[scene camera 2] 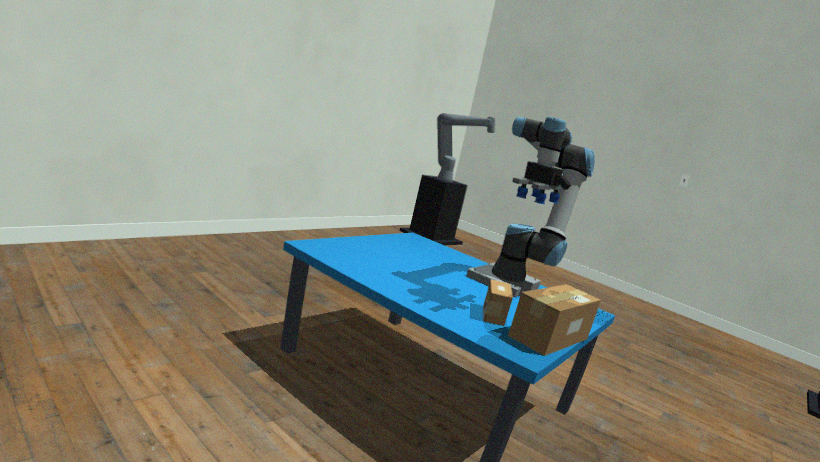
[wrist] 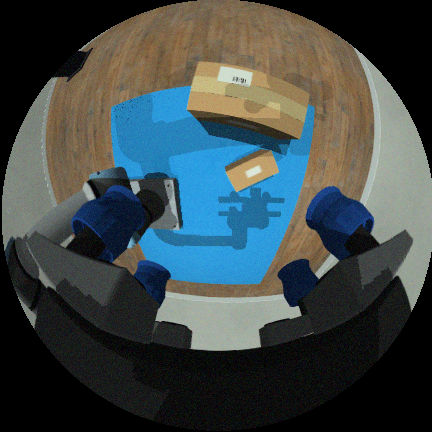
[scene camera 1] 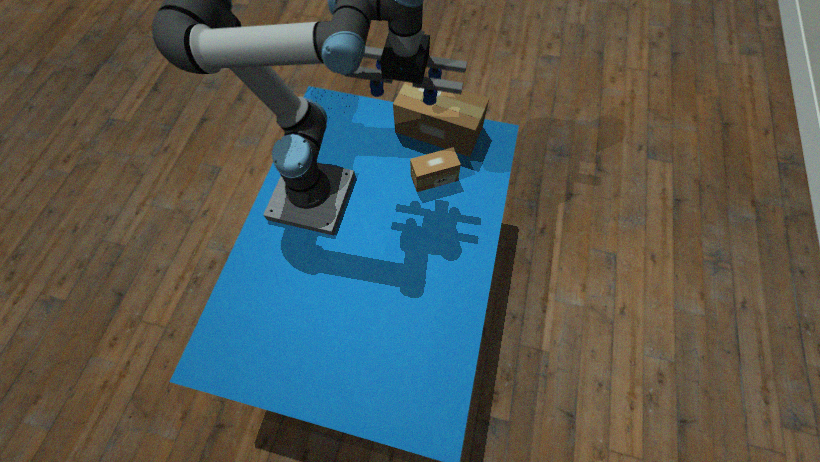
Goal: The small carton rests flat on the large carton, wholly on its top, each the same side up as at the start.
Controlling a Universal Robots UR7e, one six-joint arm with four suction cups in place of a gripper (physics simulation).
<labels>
large carton: scene camera 2 546, 320; wrist; scene camera 1
small carton: scene camera 2 499, 297; wrist; scene camera 1
same spot on small carton: [wrist: 259, 164] = [scene camera 1: 441, 157]
same spot on large carton: [scene camera 1: 455, 120] = [wrist: 276, 123]
</labels>
